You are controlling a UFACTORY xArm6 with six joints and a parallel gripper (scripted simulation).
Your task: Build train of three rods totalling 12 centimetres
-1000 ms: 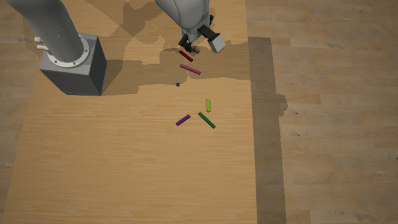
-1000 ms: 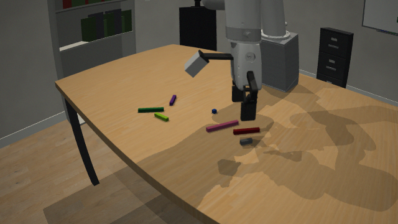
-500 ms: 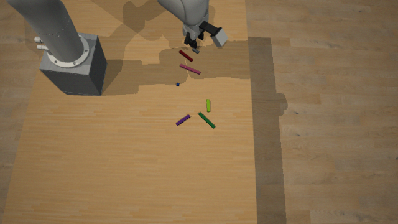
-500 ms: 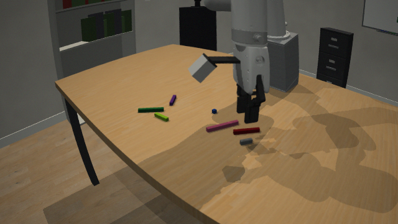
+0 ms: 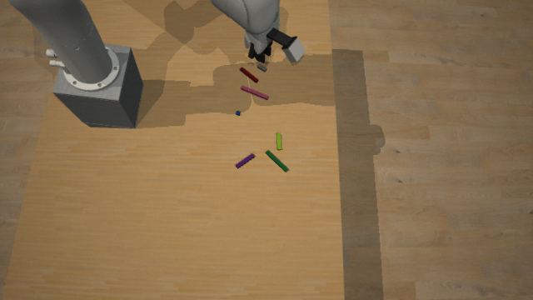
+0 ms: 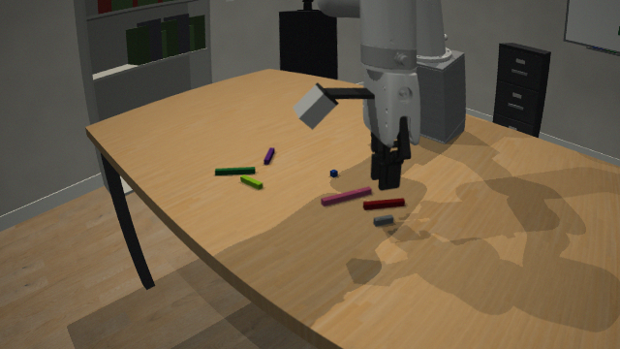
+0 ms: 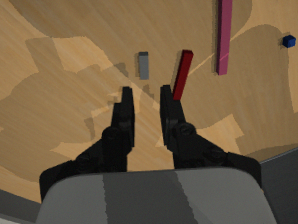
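Right now my hand is 8 cm above the grey rod. The rest, counted from my hand: pink rod (9 cm to the right, 8 cm below, 2 cm behind); then blue rod (16 cm to the right, 8 cm below, 7 cm behind); then red rod (8 cm below, 4 cm behind, 2 cm to the right).
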